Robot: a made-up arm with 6 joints. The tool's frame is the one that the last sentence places.
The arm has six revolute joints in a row. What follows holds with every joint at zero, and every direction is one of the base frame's.
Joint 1 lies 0.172 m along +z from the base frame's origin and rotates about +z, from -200 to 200 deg.
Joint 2 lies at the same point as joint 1 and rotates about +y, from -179.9 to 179.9 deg.
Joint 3 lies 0.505 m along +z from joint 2 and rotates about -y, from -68 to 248 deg.
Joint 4 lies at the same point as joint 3 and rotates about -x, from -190 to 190 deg.
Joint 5 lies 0.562 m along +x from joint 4 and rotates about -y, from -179.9 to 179.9 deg.
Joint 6 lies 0.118 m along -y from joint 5 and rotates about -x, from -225 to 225 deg.
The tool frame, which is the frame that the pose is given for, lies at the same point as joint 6; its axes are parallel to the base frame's.
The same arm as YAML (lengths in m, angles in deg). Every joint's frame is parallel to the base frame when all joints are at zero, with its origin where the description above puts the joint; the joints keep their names.
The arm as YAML. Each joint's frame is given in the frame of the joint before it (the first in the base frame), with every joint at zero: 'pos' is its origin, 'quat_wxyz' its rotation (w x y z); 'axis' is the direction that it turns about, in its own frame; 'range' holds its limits. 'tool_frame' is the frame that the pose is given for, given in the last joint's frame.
length_unit: m
angle_unit: deg
joints:
  - joint: joint 1
    pos: [0.0, 0.0, 0.172]
    quat_wxyz: [1.0, 0.0, 0.0, 0.0]
    axis: [0.0, 0.0, 1.0]
    range: [-200.0, 200.0]
  - joint: joint 2
    pos: [0.0, 0.0, 0.0]
    quat_wxyz: [1.0, 0.0, 0.0, 0.0]
    axis: [0.0, 1.0, 0.0]
    range: [-179.9, 179.9]
  - joint: joint 3
    pos: [0.0, 0.0, 0.505]
    quat_wxyz: [1.0, 0.0, 0.0, 0.0]
    axis: [0.0, -1.0, 0.0]
    range: [-68.0, 248.0]
  - joint: joint 4
    pos: [0.0, 0.0, 0.0]
    quat_wxyz: [1.0, 0.0, 0.0, 0.0]
    axis: [-1.0, 0.0, 0.0]
    range: [-190.0, 190.0]
  - joint: joint 5
    pos: [0.562, 0.0, 0.0]
    quat_wxyz: [1.0, 0.0, 0.0, 0.0]
    axis: [0.0, -1.0, 0.0]
    range: [-179.9, 179.9]
  - joint: joint 6
    pos: [0.0, -0.118, 0.0]
    quat_wxyz: [1.0, 0.0, 0.0, 0.0]
    axis: [-1.0, 0.0, 0.0]
    range: [-225.0, 225.0]
tool_frame:
  pos: [0.0, 0.0, 0.0]
  quat_wxyz: [1.0, 0.0, 0.0, 0.0]

